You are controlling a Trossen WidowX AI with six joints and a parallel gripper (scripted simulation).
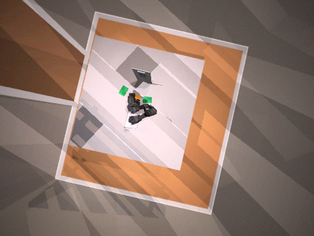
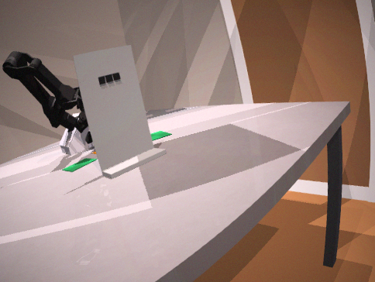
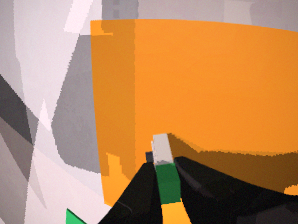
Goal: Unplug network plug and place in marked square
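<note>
Right now my gripper tip is right at the network plug. Round my gripper tip: orange square (20 mm below, 10 mm behind); grey upright panel (220 mm ahead, 120 mm above, 90 mm to the right).
</note>
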